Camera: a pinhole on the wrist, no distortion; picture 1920 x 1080 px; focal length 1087.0 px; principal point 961.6 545.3 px. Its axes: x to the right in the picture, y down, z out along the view. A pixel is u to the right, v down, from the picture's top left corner.
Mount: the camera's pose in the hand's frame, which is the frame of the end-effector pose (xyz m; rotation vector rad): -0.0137 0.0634 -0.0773 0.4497 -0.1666 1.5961
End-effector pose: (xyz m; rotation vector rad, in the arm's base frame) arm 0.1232 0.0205 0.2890 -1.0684 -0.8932 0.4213
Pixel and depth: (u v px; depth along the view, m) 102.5 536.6 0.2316
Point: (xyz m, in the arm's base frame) 0.0715 -0.0067 0.4854
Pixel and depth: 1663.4 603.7 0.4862
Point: -0.2216 0.4074 0.2504
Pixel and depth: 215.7 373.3 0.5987
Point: -0.0547 0.0847 0.8989
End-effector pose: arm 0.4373 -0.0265 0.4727 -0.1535 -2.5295 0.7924
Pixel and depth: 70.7 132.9 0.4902
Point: 0.1332 -0.4480 0.7177
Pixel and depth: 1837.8 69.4 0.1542
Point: 0.3159 0.0465 0.3630
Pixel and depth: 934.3 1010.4 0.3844
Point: 0.3916 -0.2873 0.2759
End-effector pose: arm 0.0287 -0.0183 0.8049 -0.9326 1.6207 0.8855
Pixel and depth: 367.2 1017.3 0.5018
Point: 0.5323 0.1070 0.8292
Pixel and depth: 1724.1 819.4 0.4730
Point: 0.0743 0.5125 0.7677
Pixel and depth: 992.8 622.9 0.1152
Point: 0.0205 0.0183 0.8016
